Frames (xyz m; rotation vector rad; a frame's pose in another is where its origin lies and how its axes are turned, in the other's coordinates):
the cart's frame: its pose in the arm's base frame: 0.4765 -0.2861 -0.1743 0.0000 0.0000 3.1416
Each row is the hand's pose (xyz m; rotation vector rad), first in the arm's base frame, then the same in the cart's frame.
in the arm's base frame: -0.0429 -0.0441 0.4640 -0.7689 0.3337 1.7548
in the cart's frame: 0.5194 -0.2420 0.6383 0.3103 0.7151 -1.2332
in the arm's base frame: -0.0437 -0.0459 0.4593 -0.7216 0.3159 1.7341
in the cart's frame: 0.5202 -0.2402 0.6336 0.2962 0.6767 -1.2710
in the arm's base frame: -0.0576 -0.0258 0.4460 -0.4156 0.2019 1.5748
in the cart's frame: 0.5341 -0.2603 0.6203 0.2003 0.4123 -1.5176
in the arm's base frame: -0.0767 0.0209 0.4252 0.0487 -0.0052 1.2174
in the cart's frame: 0.5532 -0.3070 0.5995 -0.0057 -0.0536 -1.9236
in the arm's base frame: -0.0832 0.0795 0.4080 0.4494 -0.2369 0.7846
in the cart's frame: 0.5597 -0.3656 0.5823 -0.2918 -0.5536 -2.2817
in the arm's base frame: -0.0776 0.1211 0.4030 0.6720 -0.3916 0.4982
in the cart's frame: 0.5541 -0.4072 0.5773 -0.5169 -0.8871 -2.4497
